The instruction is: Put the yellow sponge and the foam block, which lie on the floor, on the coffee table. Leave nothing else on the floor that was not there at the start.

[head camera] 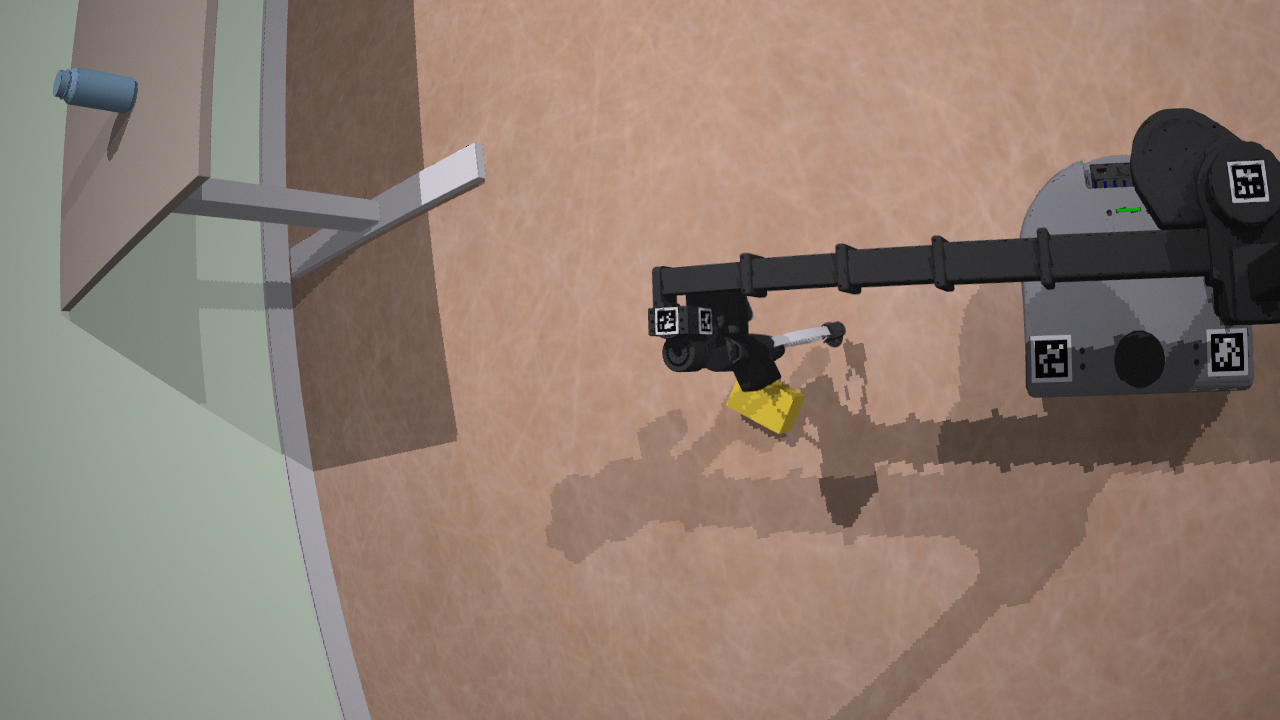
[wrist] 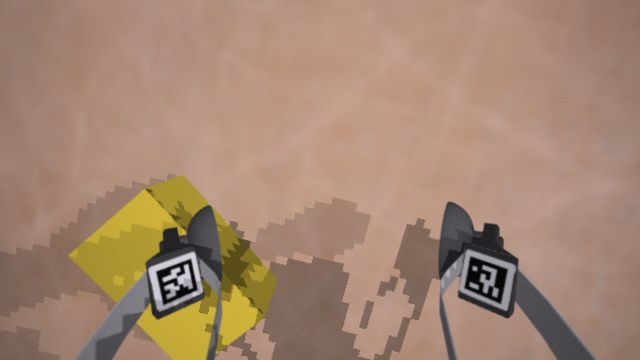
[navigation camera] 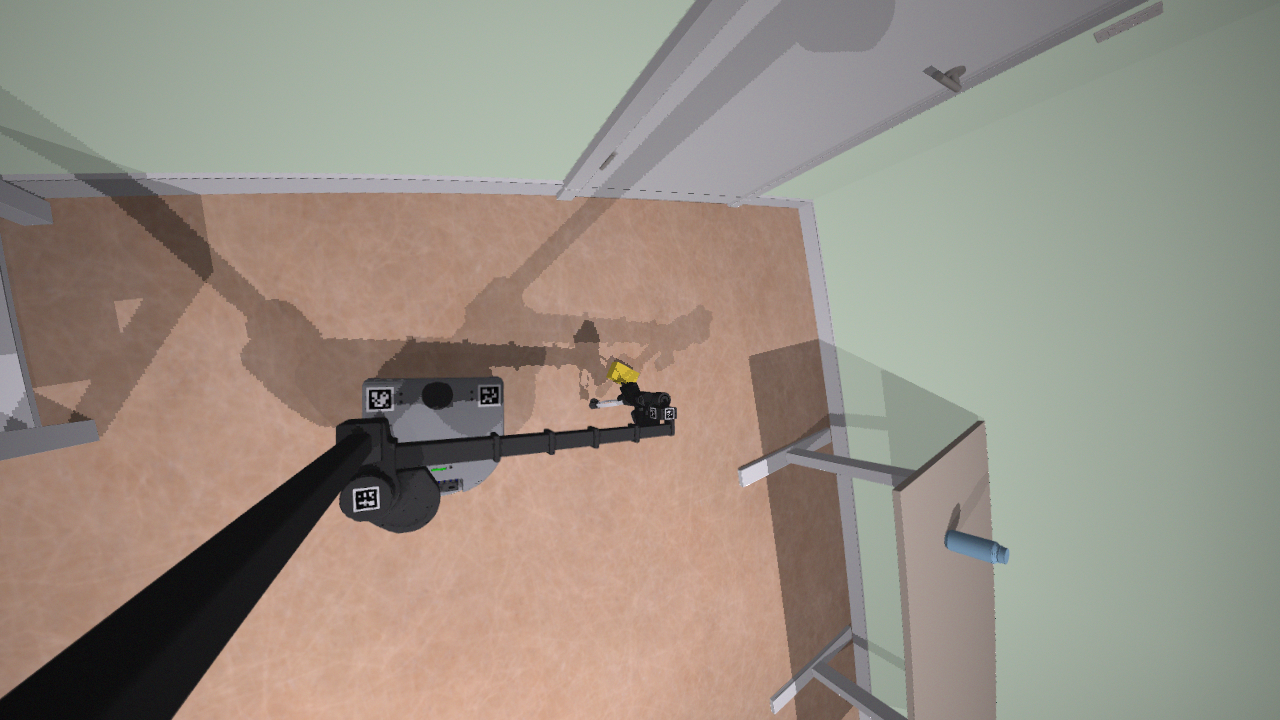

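Pixels of known places: gripper, fingertip midpoint: (head camera: 802, 354) (navigation camera: 607, 394); robot's base at its link origin: (head camera: 1135, 357) (navigation camera: 436, 393).
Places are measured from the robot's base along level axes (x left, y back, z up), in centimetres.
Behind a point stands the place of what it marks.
Note:
The yellow sponge (head camera: 769, 407) @(x -60.1, y -5.6, z 4.5 cm) (navigation camera: 623, 372) @(x -60.8, y -5.7, z 4.6 cm) (wrist: 120, 255) lies flat on the floor beneath the gripper. In the wrist view it is at the lower left, turned at an angle, with the left finger overlapping its right part. My gripper (wrist: 328, 229) @(x -54.6, y 2.2, z 3.9 cm) is open, with no object between its fingers; bare floor and shadow show between them. In the head camera view the wrist hides part of the sponge and one finger. A table with a brown top (head camera: 161, 170) @(x -131.5, y 34.6, z 72.0 cm) (navigation camera: 939, 626) @(x -146.5, y 83.5, z 72.0 cm), which looks like the coffee table, stands beside the wall. The foam block does not show in these views.
A blue bottle (head camera: 100, 89) @(x -148.4, y 53.0, z 80.3 cm) (navigation camera: 973, 546) @(x -148.5, y 52.7, z 80.5 cm) lies on the brown table top. The table's grey foot (head camera: 452, 174) (navigation camera: 756, 471) reaches out over the floor toward the arm. A grey door (navigation camera: 805, 98) @(x -81.6, y -76.6, z 69.1 cm) is in the wall, and another piece of furniture (navigation camera: 53, 441) @(x 72.6, y 6.9, z 11.9 cm) stands at the far left.

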